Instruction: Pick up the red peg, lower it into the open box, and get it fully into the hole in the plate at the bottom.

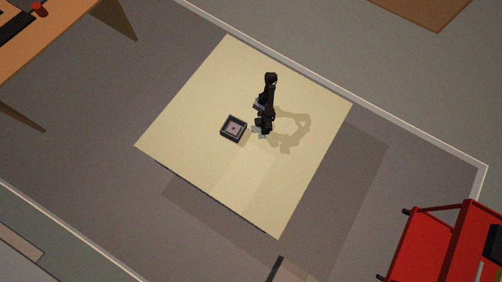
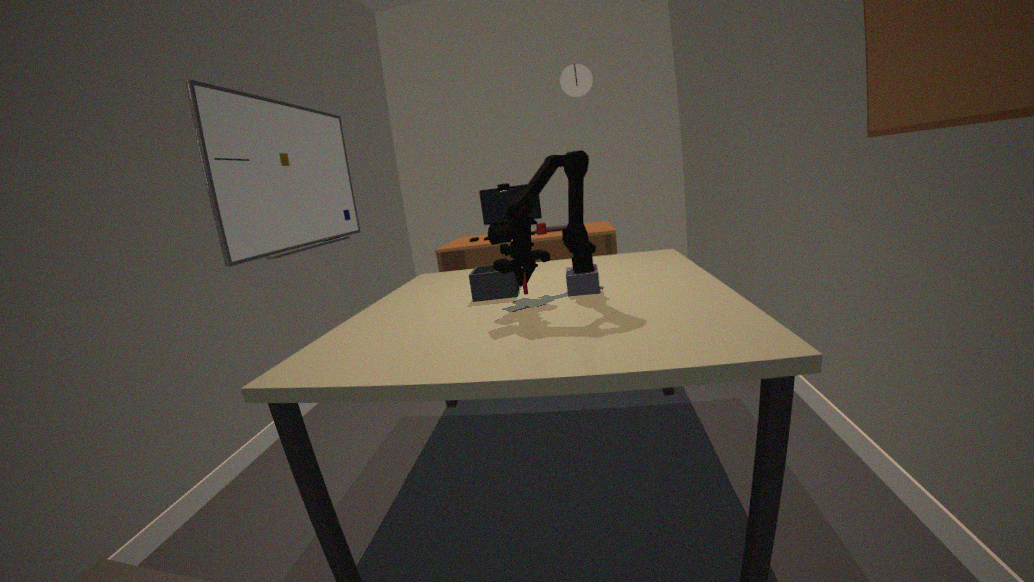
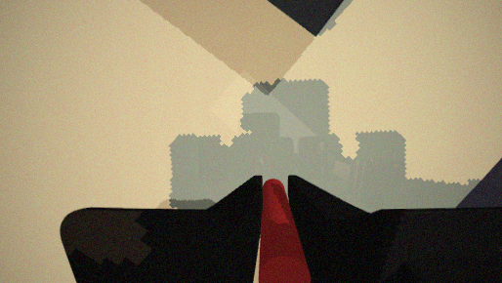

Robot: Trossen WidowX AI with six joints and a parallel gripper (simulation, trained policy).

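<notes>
Right now the grey plate is 180 mm to the right of my gripper tip, 110 mm ahead of it and 20 mm below it. Also, from my gripper tip: dark box 180 mm to the right, 110 mm ahead, 40 mm below; red peg 10 mm to the left, 10 mm behind, 10 mm above.
</notes>
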